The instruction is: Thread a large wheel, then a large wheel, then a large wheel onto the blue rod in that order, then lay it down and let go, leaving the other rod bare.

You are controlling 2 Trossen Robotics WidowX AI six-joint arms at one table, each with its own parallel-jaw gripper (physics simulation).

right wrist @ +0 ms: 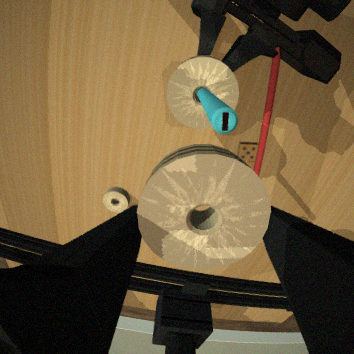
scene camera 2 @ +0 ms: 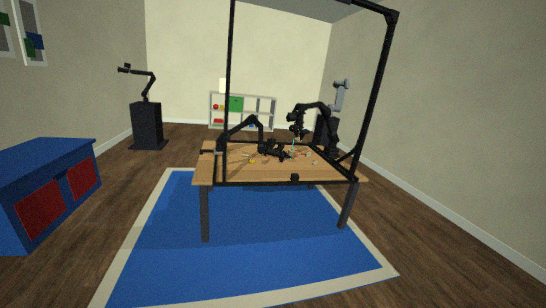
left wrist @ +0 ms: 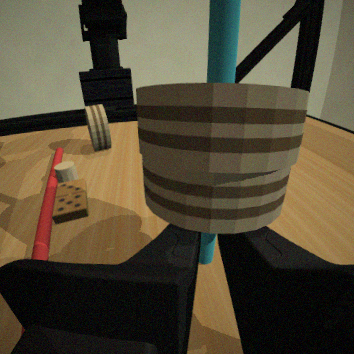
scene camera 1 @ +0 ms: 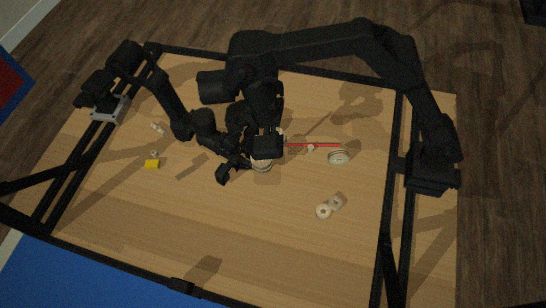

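Pixels of known places: left gripper, fingertip midpoint: point(right wrist: 195, 94) point(scene camera 2: 291, 156) point(left wrist: 207, 206) point(scene camera 1: 265, 167); right gripper, fingertip midpoint: point(right wrist: 201, 213) point(scene camera 2: 298, 139); left arm's base, origin of the base link: point(scene camera 2: 220, 150) point(scene camera 1: 108, 105); right arm's base, origin of the base link: point(right wrist: 180, 338) point(scene camera 2: 332, 147) point(left wrist: 106, 69) point(scene camera 1: 434, 160).
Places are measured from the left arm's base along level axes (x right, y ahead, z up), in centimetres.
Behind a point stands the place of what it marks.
My left gripper point(left wrist: 209, 241) @(x 14.3, y 54.7, z -0.5 cm) point(right wrist: 195, 94) @(x 14.3, y 54.7, z -0.5 cm) is shut on the blue rod point(left wrist: 223, 40) @(x 14.0, y 53.6, z 6.4 cm) point(right wrist: 215, 111) @(x 14.6, y 53.6, z 14.5 cm) and holds it roughly upright, below the wheels. Two large wheels are stacked on the rod, an upper wheel point(left wrist: 222, 117) @(x 13.0, y 51.5, z 4.7 cm) point(right wrist: 182, 102) @(x 15.6, y 54.9, z 4.8 cm) and a lower wheel point(left wrist: 215, 202) @(x 13.0, y 51.5, z 2.3 cm). My right gripper point(right wrist: 201, 213) @(x 14.1, y 58.5, z 13.8 cm) is shut on another large wheel point(right wrist: 165, 200) @(x 15.9, y 57.3, z 14.8 cm), its hole facing the wrist camera. This wheel is off the rod, to one side of the rod's free end. The other rod point(scene camera 1: 322, 145) @(x 3.6, y 69.1, z -2.9 cm) point(left wrist: 46, 210) @(x 4.7, y 60.2, z -2.8 cm) point(right wrist: 267, 110) @(x 5.4, y 55.2, z -2.8 cm) is red, bare, and lies on the table.
Another large wheel point(scene camera 1: 338, 157) @(x 8.9, y 73.7, z 0.6 cm) point(left wrist: 98, 127) @(x 8.3, y 71.1, z -0.2 cm) stands on edge near the red rod. A dotted brown block point(left wrist: 71, 201) @(x 6.4, y 60.9, z -2.9 cm) point(right wrist: 247, 151) @(x 6.2, y 60.7, z -2.9 cm) and a white peg point(left wrist: 66, 171) @(x 5.4, y 65.0, z -2.3 cm) point(scene camera 1: 310, 148) @(x 5.7, y 65.9, z -1.9 cm) lie beside that rod. Small wheels point(scene camera 1: 323, 211) @(x 22.9, y 71.7, z -3.0 cm) lie lower right; a yellow block point(scene camera 1: 152, 164) @(x 17.3, y 22.0, z -2.2 cm) lies left.
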